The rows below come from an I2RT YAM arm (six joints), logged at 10 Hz.
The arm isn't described. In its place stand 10 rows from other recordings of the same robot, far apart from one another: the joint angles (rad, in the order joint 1, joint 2, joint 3, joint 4, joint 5, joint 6), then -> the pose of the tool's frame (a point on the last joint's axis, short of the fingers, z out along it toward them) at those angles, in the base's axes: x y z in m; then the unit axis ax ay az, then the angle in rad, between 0 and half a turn.
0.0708 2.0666 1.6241 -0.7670 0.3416 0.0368 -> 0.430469 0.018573 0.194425 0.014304 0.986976 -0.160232 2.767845
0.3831 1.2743 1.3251 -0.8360 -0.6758 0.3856 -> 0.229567 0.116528 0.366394 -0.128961 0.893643 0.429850 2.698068
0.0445 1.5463 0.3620 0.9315 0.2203 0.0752 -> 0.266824 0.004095 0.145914 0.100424 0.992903 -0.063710 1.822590
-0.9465 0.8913 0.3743 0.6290 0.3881 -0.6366 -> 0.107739 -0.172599 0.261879 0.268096 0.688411 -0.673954 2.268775
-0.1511 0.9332 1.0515 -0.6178 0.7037 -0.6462 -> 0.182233 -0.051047 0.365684 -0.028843 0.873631 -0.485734 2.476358
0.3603 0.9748 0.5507 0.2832 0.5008 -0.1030 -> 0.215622 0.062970 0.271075 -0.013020 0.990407 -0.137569 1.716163
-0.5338 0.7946 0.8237 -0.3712 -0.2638 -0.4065 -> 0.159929 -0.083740 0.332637 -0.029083 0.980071 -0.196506 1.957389
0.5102 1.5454 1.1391 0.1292 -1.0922 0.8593 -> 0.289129 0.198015 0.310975 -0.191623 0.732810 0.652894 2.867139
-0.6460 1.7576 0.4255 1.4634 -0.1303 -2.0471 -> 0.237233 -0.173060 0.163351 -0.471858 0.481931 -0.738303 2.721093
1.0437 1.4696 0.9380 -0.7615 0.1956 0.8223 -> 0.139178 0.225373 0.198929 -0.096698 0.993860 0.053772 2.820803
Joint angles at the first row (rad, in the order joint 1, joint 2, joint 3, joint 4, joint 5, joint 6):
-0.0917, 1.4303, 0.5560, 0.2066, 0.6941, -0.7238
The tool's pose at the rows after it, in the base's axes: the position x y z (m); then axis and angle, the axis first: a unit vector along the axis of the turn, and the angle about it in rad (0 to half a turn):
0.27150 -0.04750 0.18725 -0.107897 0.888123 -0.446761 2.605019
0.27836 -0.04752 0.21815 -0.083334 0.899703 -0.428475 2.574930
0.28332 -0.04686 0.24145 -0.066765 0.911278 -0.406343 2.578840
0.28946 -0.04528 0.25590 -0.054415 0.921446 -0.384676 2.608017
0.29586 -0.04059 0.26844 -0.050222 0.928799 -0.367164 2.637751
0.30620 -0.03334 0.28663 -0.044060 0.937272 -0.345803 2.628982
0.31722 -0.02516 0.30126 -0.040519 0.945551 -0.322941 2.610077
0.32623 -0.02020 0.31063 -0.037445 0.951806 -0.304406 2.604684
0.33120 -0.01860 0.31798 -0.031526 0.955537 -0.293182 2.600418
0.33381 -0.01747 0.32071 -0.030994 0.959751 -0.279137 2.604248
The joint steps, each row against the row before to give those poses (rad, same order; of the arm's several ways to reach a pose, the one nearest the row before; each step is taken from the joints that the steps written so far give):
0.0000, -0.0301, 0.0969, -0.1393, -0.0126, 0.0549
0.0000, -0.0320, 0.1160, -0.1617, -0.0217, 0.0740
0.0019, -0.0035, 0.1102, -0.1602, -0.0199, 0.0687
0.0060, 0.0260, 0.1003, -0.1431, -0.0122, 0.0659
0.0169, 0.0316, 0.0942, -0.1259, -0.0068, 0.0527
0.0236, 0.0386, 0.1145, -0.1045, -0.0226, 0.0564
0.0244, 0.0419, 0.1015, -0.0736, -0.0297, 0.0485
0.0134, 0.0389, 0.0797, -0.0573, -0.0256, 0.0347
0.0034, 0.0229, 0.0545, -0.0392, -0.0160, 0.0240
0.0011, 0.0149, 0.0306, -0.0294, -0.0244, 0.0149

